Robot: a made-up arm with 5 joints.
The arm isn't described. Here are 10 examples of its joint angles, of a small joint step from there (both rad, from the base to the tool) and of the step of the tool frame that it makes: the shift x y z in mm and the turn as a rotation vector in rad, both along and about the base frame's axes.
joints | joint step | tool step
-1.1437 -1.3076 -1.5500 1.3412 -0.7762 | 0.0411 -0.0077 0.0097 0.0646 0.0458 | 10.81 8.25 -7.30 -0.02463 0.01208 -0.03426
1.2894 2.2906 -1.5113 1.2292 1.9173 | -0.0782 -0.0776 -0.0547 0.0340 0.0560 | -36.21 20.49 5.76 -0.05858 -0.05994 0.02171
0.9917 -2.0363 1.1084 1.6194 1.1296 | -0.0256 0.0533 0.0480 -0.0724 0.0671 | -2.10 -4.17 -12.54 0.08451 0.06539 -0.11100
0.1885 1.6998 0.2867 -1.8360 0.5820 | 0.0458 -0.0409 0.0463 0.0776 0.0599 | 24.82 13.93 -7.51 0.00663 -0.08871 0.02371
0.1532 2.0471 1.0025 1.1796 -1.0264 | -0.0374 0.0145 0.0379 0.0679 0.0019 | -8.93 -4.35 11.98 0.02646 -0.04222 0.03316
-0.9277 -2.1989 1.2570 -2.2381 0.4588 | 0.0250 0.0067 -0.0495 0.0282 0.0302 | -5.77 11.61 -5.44 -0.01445 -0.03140 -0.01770
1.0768 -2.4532 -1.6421 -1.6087 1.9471 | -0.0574 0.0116 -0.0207 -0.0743 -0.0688 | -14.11 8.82 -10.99 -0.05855 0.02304 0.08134
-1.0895 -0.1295 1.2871 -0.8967 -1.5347 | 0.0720 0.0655 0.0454 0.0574 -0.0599 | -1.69 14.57 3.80 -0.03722 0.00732 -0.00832
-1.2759 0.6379 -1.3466 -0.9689 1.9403 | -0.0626 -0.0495 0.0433 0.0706 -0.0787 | 15.91 -18.01 -0.79 0.07126 -0.01426 -0.02656
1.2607 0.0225 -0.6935 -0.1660 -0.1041 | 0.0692 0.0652 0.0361 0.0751 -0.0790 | 13.71 -27.33 3.74 0.04077 -0.02409 -0.20709
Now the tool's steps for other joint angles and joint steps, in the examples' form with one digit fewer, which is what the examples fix.
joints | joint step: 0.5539 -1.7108 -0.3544 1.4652 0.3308 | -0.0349 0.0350 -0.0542 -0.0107 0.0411
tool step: -10.5 9.6 -16.1 -0.0893 0.0426 0.0291
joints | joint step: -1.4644 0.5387 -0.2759 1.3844 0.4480 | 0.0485 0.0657 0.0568 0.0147 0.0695
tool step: -8.7 -11.6 9.3 -0.0394 -0.0455 -0.0202
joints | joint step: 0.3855 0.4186 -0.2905 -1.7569 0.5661 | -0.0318 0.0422 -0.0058 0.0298 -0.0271
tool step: -15.6 -7.0 1.2 0.0193 0.0421 -0.0261
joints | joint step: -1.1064 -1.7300 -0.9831 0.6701 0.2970 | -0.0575 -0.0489 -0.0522 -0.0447 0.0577
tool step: -9.8 -28.1 -4.0 0.0687 -0.0887 0.0959
